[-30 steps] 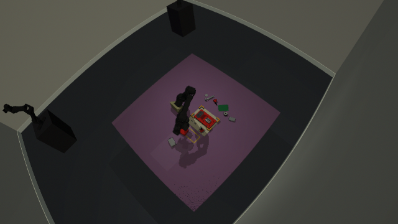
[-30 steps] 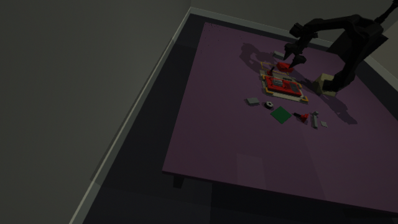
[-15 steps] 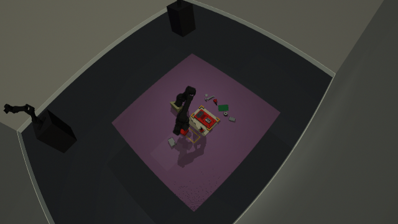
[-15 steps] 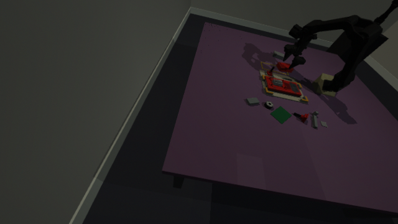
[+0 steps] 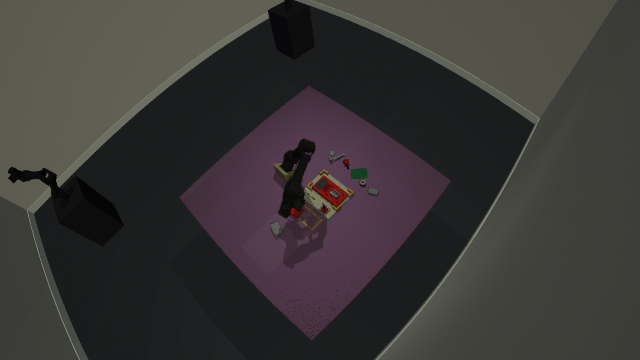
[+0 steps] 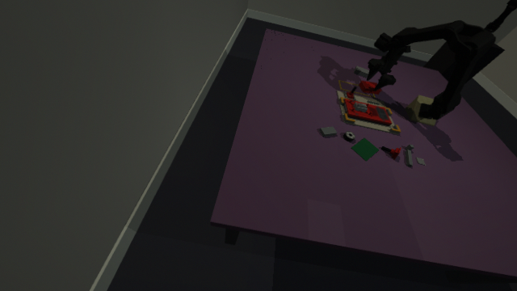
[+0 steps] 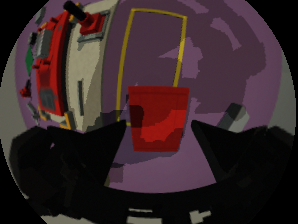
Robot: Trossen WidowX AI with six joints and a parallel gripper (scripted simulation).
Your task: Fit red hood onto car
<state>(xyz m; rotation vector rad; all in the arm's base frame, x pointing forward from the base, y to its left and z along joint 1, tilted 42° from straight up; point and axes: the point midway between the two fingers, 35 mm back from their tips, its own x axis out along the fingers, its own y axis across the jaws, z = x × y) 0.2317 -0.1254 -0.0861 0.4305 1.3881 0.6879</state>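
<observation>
Now: gripper tip 10 mm above the red hood. The rest, counted from my gripper tip: green square plate (110 mm ahead, 450 mm to the left, 20 mm below); then grey engine block (110 mm ahead, 240 mm to the left).
</observation>
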